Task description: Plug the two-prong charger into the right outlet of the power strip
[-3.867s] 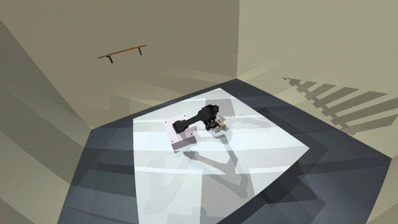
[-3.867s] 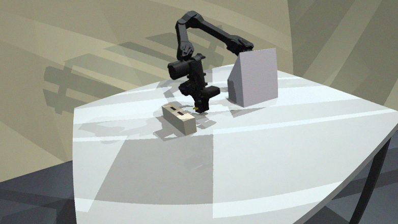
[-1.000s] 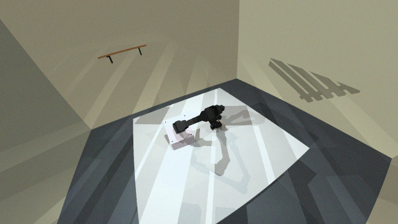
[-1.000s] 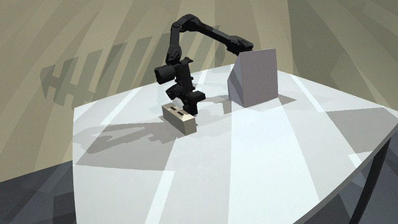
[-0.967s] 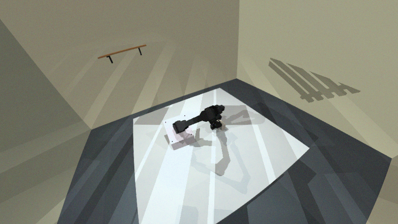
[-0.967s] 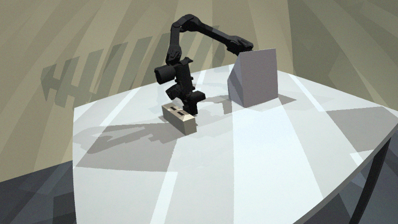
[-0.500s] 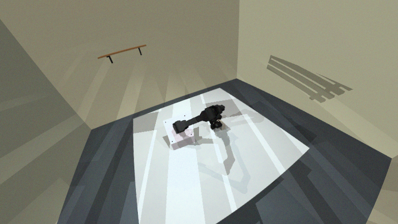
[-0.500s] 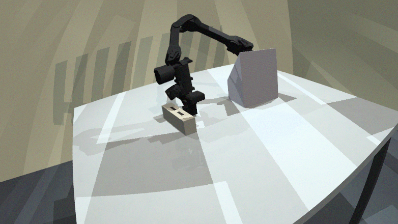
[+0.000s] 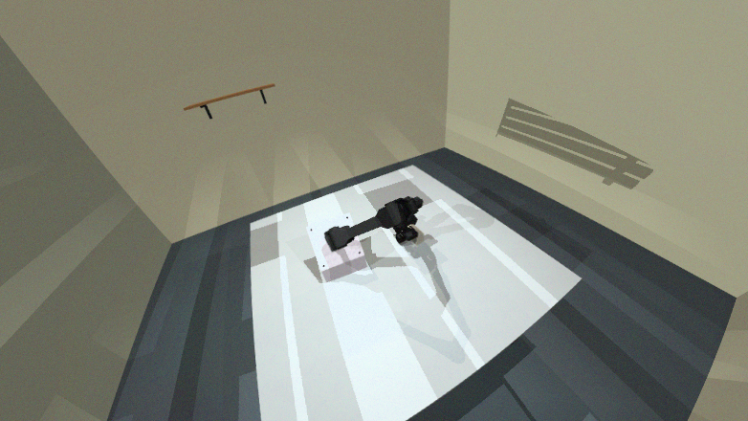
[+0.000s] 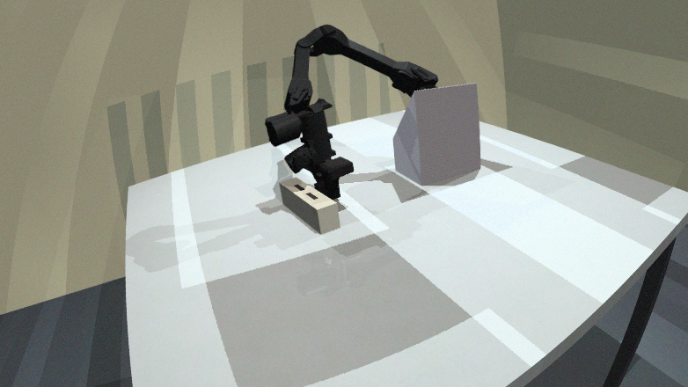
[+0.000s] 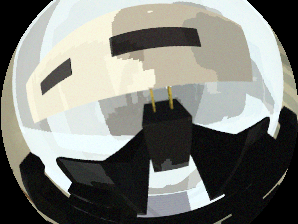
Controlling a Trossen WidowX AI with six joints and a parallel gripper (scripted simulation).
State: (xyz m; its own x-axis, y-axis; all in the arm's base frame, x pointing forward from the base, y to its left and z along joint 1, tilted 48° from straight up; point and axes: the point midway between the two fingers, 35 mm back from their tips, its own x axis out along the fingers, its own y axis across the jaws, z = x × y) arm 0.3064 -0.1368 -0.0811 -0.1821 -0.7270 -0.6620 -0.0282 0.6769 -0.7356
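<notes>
Right now my gripper tip is 20 mm short of the black two-prong charger and 10 mm below it.
</notes>
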